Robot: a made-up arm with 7 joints.
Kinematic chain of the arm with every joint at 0, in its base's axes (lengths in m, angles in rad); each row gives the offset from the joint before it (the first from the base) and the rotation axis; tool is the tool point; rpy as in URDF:
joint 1: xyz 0 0 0.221 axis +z
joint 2: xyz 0 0 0 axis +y
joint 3: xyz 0 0 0.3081 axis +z
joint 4: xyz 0.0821 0 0 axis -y
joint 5: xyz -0.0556 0 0.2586 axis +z
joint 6: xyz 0 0 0 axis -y
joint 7: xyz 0.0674 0 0 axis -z
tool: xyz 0 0 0 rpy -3.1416 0 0
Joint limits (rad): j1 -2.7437..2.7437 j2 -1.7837..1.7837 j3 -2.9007..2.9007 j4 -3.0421..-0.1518 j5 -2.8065..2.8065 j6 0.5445..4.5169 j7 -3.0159..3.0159
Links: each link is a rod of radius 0.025 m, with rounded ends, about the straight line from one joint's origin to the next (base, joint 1, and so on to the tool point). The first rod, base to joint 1, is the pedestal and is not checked.
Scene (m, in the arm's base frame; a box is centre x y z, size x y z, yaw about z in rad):
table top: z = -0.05
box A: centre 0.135 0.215 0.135 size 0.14 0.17 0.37 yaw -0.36
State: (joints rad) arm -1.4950 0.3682 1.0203 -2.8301 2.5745 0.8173 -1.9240
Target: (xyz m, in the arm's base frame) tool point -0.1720 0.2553 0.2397
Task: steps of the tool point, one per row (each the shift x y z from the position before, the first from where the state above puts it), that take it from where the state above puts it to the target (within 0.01 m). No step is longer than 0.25 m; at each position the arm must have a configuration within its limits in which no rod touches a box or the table.
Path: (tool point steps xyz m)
1: 0.0649 -0.0311 0.0131
2: 0.0592 -0.0306 0.0152
3: 0.0524 -0.0298 0.0147
4: 0.0449 -0.0281 0.0128
5: 0.0370 -0.0248 0.0105
6: 0.0286 -0.0200 0.0086
7: 0.0201 -0.0130 0.0077
8: 0.0181 0.1681 0.0810
9: -0.0513 0.1816 0.0715
10: -0.1210 0.1621 0.0390
11: -0.1685 0.1109 -0.0087
12: -0.1776 0.0392 -0.0575
13: -0.1451 -0.0337 -0.0908
14: -0.0825 -0.0879 -0.0970

